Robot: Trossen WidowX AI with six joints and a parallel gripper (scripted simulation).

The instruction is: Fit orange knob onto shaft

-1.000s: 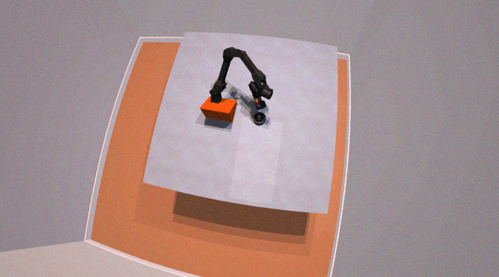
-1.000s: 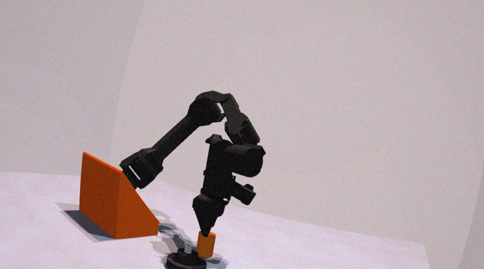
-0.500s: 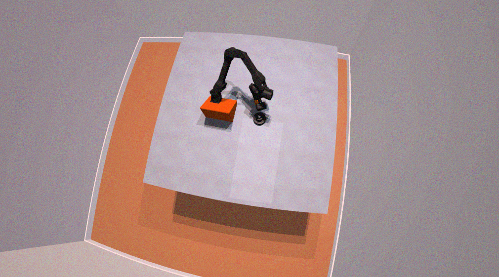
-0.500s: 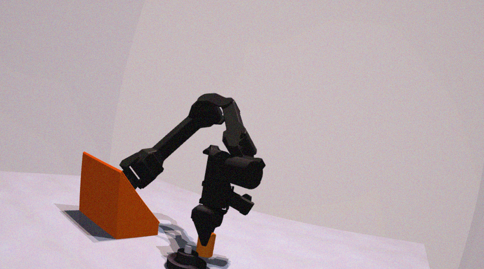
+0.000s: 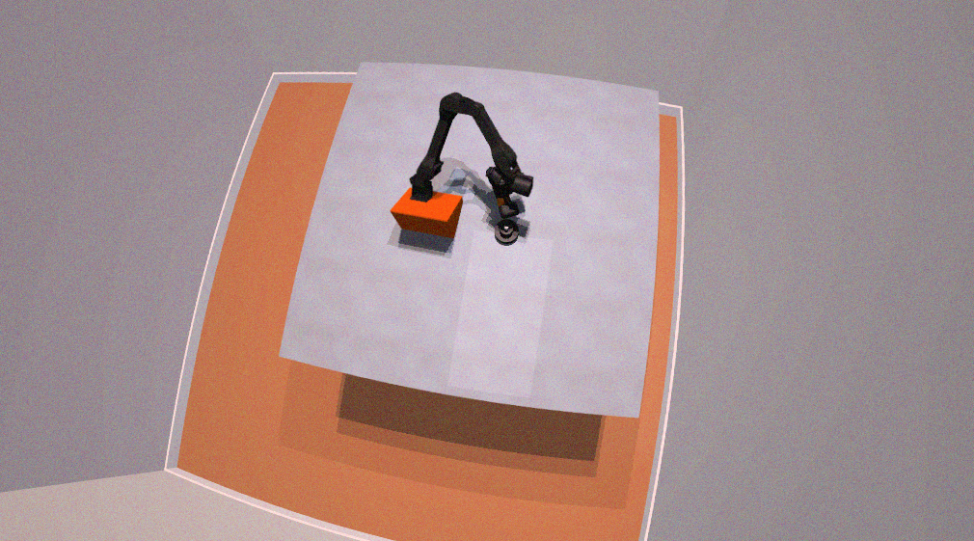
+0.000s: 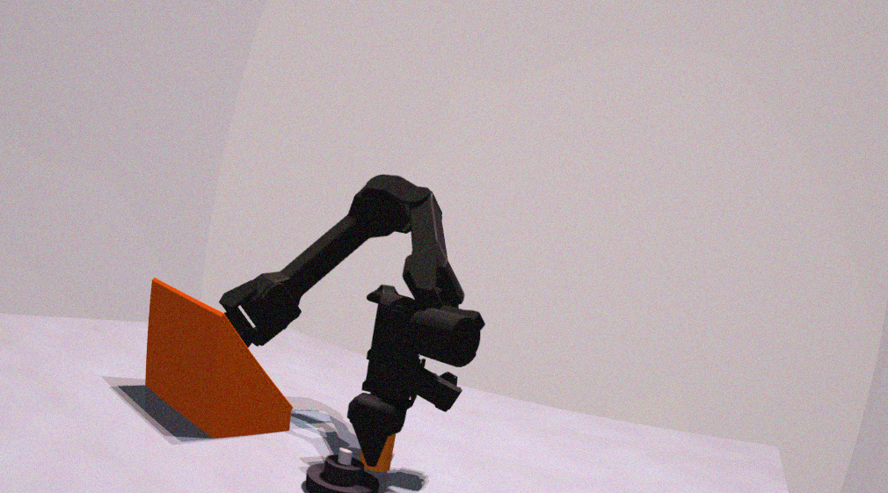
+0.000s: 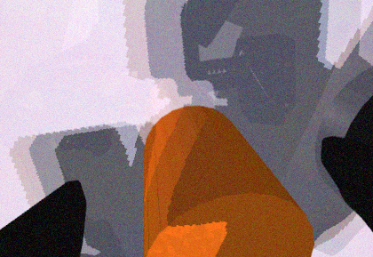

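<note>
The orange knob lies 20 mm above my gripper tip. Round my gripper tip: round pedestal 40 mm ahead, 110 mm to the right, 10 mm above.
</note>
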